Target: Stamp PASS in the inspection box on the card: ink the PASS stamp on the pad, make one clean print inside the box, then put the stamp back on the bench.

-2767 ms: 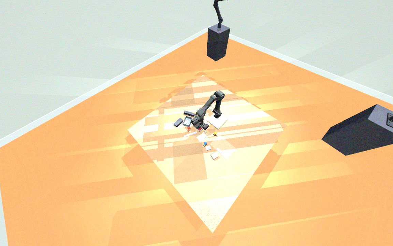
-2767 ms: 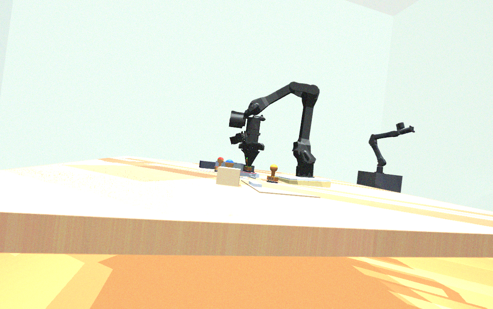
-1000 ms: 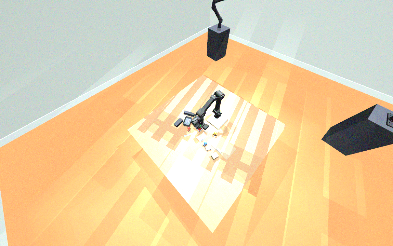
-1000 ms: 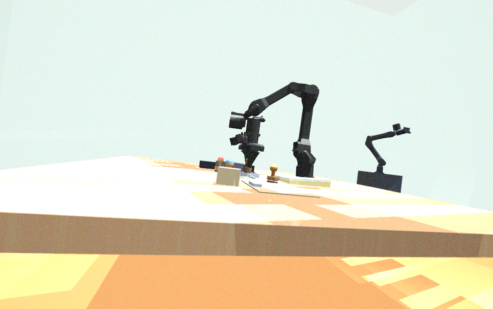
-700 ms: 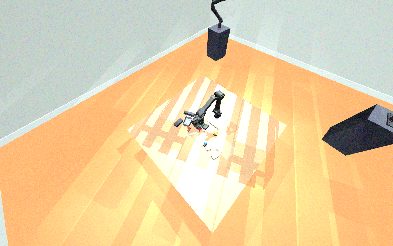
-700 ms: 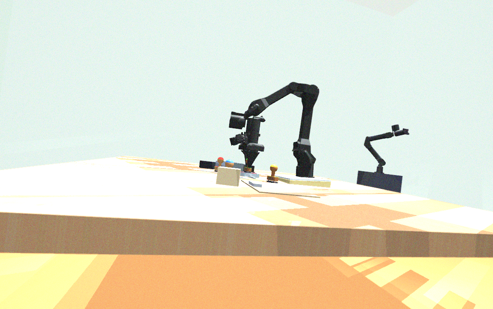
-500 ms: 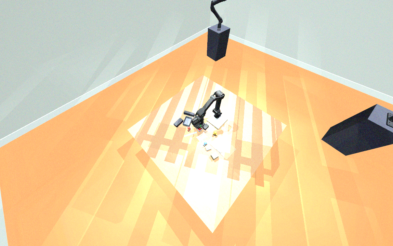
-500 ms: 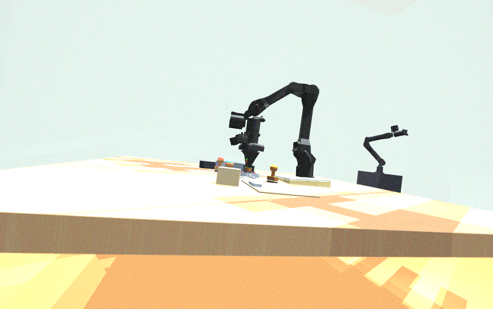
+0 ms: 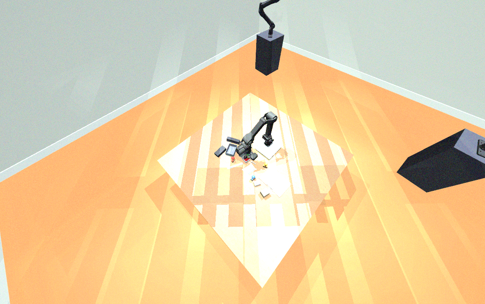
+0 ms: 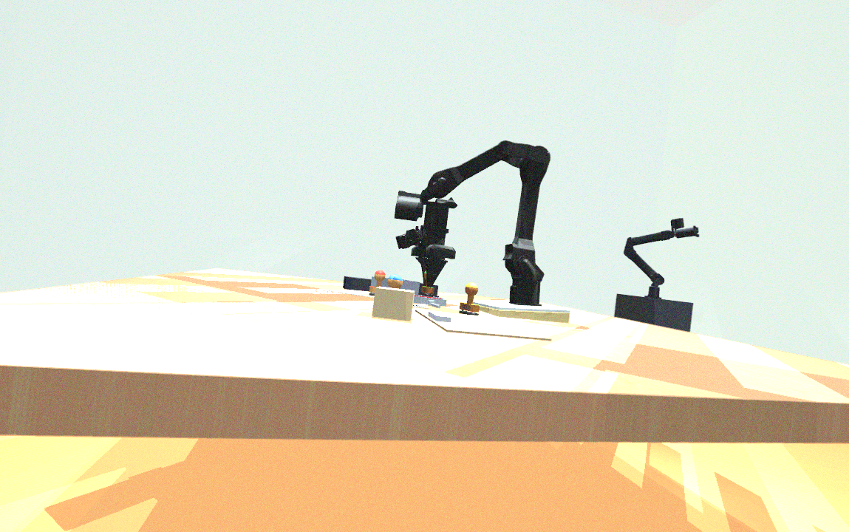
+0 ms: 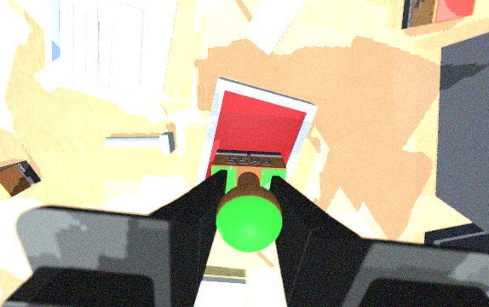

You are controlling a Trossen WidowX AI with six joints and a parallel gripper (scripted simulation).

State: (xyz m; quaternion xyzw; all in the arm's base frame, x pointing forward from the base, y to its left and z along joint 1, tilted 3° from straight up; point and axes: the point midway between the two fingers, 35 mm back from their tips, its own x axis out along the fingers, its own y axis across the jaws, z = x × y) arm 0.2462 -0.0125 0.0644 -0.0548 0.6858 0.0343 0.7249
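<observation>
Right now my gripper tip is 4 cm above the red ink pad. Round my gripper tip: grey tray: 7 cm ahead, 16 cm to the right, 3 cm below; then red-knobbed fail stamp: 12 cm ahead, 7 cm to the right, 2 cm below; then white card: 6 cm ahead, 10 cm to the left, 4 cm below.
</observation>
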